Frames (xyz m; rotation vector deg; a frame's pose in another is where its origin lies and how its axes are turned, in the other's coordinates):
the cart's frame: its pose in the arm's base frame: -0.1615 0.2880 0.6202 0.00 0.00 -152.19
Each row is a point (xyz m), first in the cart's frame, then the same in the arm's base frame.
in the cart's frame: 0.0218 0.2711 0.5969
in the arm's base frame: -0.0543 0.0380 1.2171
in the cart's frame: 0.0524 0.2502 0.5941
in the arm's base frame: -0.0911 0.0423 1.2143
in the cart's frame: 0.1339 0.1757 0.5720
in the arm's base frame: -0.1980 0.0701 1.1922
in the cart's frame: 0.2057 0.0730 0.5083
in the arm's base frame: -0.3094 0.1275 1.1285
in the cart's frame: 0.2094 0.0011 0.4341
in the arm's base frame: -0.3462 0.1893 1.0543
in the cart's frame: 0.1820 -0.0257 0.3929
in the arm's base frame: -0.3345 0.2258 1.0131
